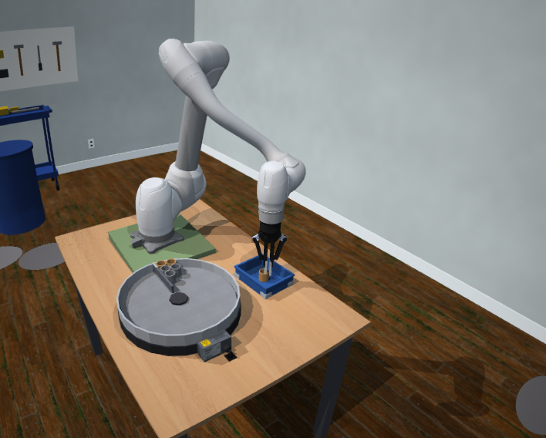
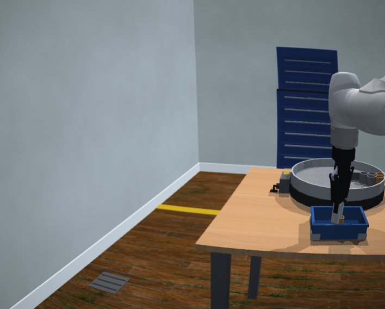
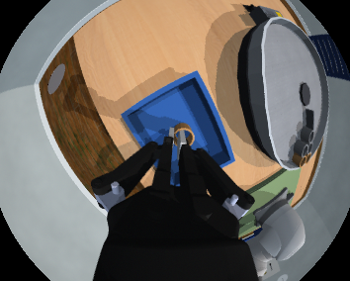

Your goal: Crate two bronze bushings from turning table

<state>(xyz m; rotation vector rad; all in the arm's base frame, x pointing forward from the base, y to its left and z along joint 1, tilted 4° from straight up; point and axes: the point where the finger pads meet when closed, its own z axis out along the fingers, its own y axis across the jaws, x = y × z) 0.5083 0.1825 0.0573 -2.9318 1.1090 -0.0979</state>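
Right now the blue crate is 10 mm behind my hand, 10 mm to the right of it and 40 mm below it. Also, from my hand: grey turning table (70 mm behind, 360 mm to the right, 10 mm below).
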